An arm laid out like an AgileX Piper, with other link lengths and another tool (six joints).
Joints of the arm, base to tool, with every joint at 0 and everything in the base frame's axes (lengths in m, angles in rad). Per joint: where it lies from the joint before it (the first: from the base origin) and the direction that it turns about. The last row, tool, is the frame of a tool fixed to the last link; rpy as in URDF.
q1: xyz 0.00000 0.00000 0.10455 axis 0 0 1
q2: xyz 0.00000 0.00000 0.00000 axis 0 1 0
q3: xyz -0.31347 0.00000 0.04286 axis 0 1 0
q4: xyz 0.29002 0.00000 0.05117 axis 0.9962 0 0.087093
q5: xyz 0.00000 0.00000 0.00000 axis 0 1 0
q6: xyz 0.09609 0.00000 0.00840 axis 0.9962 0 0.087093
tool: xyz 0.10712 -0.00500 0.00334 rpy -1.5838 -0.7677 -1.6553
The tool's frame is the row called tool.
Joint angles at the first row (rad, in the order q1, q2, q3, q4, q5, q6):
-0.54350, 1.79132, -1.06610, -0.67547, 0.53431, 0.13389
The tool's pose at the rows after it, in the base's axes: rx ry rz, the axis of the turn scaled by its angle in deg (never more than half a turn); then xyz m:
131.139, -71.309, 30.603, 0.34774, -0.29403, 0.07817
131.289, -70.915, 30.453, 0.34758, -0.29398, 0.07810
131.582, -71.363, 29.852, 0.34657, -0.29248, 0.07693
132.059, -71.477, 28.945, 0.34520, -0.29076, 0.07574
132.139, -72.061, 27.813, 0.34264, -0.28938, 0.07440
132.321, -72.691, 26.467, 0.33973, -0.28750, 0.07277
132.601, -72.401, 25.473, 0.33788, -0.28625, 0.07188
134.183, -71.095, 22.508, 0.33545, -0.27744, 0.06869
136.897, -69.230, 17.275, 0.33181, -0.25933, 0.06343
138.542, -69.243, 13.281, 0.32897, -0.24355, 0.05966
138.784, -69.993, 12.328, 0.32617, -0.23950, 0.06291
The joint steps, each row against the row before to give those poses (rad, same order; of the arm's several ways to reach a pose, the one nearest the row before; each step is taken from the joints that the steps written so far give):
0.00000, -0.00001, 0.00000, 0.00003, 0.00227, -0.00118
0.00001, 0.00001, -0.00001, 0.00094, 0.00097, -0.00650
-0.00001, -0.00001, 0.00003, 0.01674, 0.00581, -0.01068
0.00001, 0.00001, -0.00091, 0.02066, 0.00940, -0.01957
-0.00001, 0.00000, -0.00002, 0.01403, 0.01372, -0.00716
-0.00001, -0.00002, 0.00003, 0.01806, 0.01581, -0.01052
0.00092, -0.00001, 0.00001, 0.00860, 0.01138, -0.01277
0.01397, 0.00002, -0.00001, 0.03589, 0.03537, -0.04363
0.03013, 0.00000, 0.00000, 0.06056, 0.06517, -0.06096
0.02583, 0.00002, -0.00001, 0.04706, 0.05195, -0.02270
0.00282, -0.01188, -0.00001, 0.02042, 0.02225, -0.00871

